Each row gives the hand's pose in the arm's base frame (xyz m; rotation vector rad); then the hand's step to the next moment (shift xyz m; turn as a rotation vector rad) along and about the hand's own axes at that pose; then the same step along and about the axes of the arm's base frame.
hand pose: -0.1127 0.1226 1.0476 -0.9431 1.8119 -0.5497
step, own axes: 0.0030 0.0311 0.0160 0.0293 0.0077 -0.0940
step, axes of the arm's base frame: 0.0028 0.0168 -0.0307 -0.0945 -0.0230 0.0172
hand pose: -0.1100 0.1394 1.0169 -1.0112 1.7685 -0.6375
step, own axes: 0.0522 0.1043 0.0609 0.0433 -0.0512 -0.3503
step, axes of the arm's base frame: 0.0095 0.0108 -0.1308 -0.3117 -0.0708 0.1583
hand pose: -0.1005 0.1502 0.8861 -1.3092 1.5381 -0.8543
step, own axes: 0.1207 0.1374 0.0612 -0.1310 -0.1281 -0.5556
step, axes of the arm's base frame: 0.0076 -0.0881 -0.1714 -0.4743 0.0740 0.3344
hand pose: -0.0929 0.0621 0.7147 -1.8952 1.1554 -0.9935
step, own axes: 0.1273 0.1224 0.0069 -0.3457 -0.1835 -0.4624
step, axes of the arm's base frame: -0.0017 -0.1599 -0.0753 -0.4384 0.3065 0.2843
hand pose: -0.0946 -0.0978 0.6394 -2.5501 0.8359 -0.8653
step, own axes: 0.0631 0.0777 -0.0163 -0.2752 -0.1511 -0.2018
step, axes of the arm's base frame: -0.0027 -0.1013 0.0047 -0.2414 0.2660 0.1014
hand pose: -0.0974 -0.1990 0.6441 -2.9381 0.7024 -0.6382
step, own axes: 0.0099 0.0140 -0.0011 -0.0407 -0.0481 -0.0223
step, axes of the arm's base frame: 0.0017 -0.0169 0.0027 -0.0218 0.0621 0.0119
